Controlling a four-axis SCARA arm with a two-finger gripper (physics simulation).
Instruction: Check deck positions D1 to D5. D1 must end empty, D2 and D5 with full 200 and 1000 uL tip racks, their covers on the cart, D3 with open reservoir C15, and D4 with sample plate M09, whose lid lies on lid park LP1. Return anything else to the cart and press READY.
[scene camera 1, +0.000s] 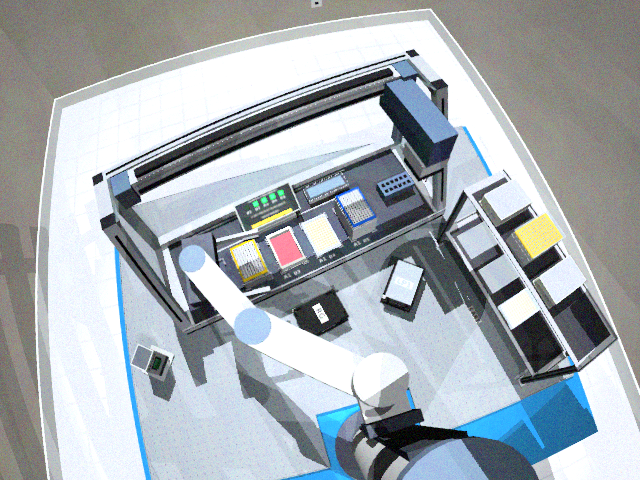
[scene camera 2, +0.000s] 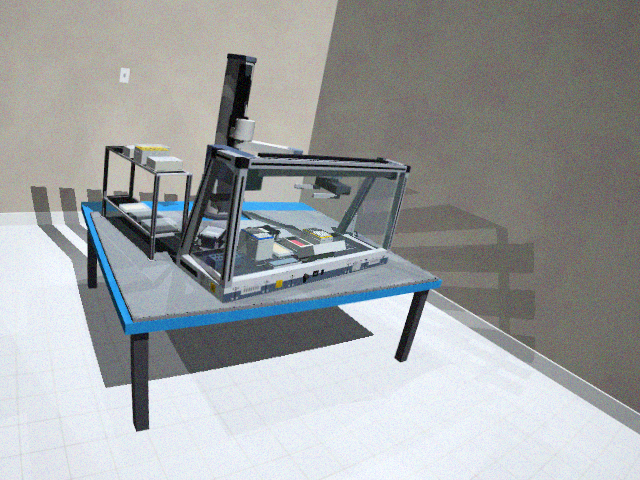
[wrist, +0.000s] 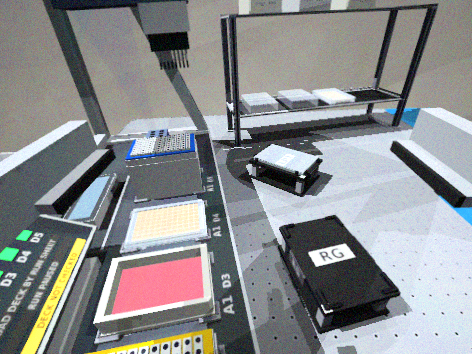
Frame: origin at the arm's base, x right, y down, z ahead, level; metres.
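Seen in the pictures: gripper, fingertip midpoint: (scene camera 1: 264, 260) (scene camera 2: 303, 190) (wrist: 248, 133).
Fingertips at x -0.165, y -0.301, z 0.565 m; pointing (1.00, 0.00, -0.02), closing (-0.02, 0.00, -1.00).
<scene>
Offsets run from my fingertips to a thing's middle. "*": to the spot under its first point.
My open, empty gripper (scene camera 1: 263, 260) (scene camera 2: 304, 191) (wrist: 252, 175) hangs above the deck's D1/D2 end, hiding D1 in scene camera 1. The yellow-rimmed tip rack @[dx -0.060, dy +0.207, dz +0.089 m] (scene camera 1: 248, 259) (scene camera 2: 317, 235) (wrist: 165, 346) stands uncovered on D2. The open reservoir @[dx +0.062, dy +0.224, dz +0.112 m] (scene camera 1: 284, 247) (scene camera 2: 298, 243) (wrist: 160, 285) with pink liquid is on D3. The unlidded plate @[dx +0.184, dy +0.232, dz +0.135 m] (scene camera 1: 321, 235) (wrist: 170, 220) is on D4. The tall blue-rimmed rack @[dx +0.306, dy +0.191, dz +0.159 m] (scene camera 1: 355, 206) (scene camera 2: 259, 246) (wrist: 162, 172) stands uncovered on D5. A clear lid @[dx +0.393, dy +0.234, dz -0.097 m] (scene camera 1: 404, 281) (wrist: 285, 159) lies on LP1. The panel @[* dx +0.040, dy +0.168, dz +0.256 m] (scene camera 1: 267, 204) (wrist: 55, 280) reads DECK NOT CHECKED.
The cart @[dx +0.702, dy +0.110, dz -0.243 m] (scene camera 1: 597, 354) (scene camera 2: 154, 217) (wrist: 232, 75) holds boxes above and clear covers and a plate below. The black RG stand (scene camera 1: 320, 313) (wrist: 335, 260) is before the deck. A pipetting head (scene camera 1: 421, 118) (wrist: 162, 25) hangs near D5. A small box @[* dx -0.417, dy +0.194, dz -0.160 m] (scene camera 1: 157, 362) with a green patch stands left.
</scene>
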